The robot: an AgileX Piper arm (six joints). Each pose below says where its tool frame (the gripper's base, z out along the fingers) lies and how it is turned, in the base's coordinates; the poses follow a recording.
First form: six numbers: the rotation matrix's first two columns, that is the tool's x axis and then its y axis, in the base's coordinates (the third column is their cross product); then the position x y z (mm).
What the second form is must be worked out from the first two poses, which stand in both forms.
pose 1, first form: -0.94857 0.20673 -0.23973 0.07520 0.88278 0.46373 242.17 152.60 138.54
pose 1, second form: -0.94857 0.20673 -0.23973 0.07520 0.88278 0.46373 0.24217 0.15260 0.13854
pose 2, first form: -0.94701 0.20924 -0.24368 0.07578 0.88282 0.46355 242.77 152.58 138.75
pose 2, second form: -0.94701 0.20924 -0.24368 0.07578 0.88282 0.46355 0.24277 0.15258 0.13875
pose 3, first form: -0.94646 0.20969 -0.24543 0.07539 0.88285 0.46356 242.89 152.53 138.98
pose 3, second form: -0.94646 0.20969 -0.24543 0.07539 0.88285 0.46356 0.24289 0.15253 0.13898
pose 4, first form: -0.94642 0.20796 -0.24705 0.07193 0.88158 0.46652 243.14 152.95 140.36
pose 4, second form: -0.94642 0.20796 -0.24705 0.07193 0.88158 0.46652 0.24314 0.15295 0.14036
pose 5, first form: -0.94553 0.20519 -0.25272 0.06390 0.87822 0.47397 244.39 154.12 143.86
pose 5, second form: -0.94553 0.20519 -0.25272 0.06390 0.87822 0.47397 0.24439 0.15412 0.14386
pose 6, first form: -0.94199 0.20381 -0.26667 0.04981 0.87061 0.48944 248.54 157.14 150.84
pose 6, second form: -0.94199 0.20381 -0.26667 0.04981 0.87061 0.48944 0.24854 0.15714 0.15084
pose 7, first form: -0.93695 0.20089 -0.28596 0.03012 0.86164 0.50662 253.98 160.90 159.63
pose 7, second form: -0.93695 0.20089 -0.28596 0.03012 0.86164 0.50662 0.25398 0.16090 0.15963
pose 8, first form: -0.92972 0.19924 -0.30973 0.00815 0.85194 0.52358 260.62 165.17 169.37
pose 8, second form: -0.92972 0.19924 -0.30973 0.00815 0.85194 0.52358 0.26062 0.16517 0.16937
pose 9, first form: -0.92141 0.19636 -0.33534 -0.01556 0.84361 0.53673 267.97 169.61 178.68
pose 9, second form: -0.92141 0.19636 -0.33534 -0.01556 0.84361 0.53673 0.26797 0.16961 0.17868
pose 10, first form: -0.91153 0.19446 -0.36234 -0.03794 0.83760 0.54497 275.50 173.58 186.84
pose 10, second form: -0.91153 0.19446 -0.36234 -0.03794 0.83760 0.54497 0.27550 0.17358 0.18684
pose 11, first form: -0.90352 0.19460 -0.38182 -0.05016 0.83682 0.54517 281.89 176.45 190.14
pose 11, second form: -0.90352 0.19460 -0.38182 -0.05016 0.83682 0.54517 0.28189 0.17645 0.19014
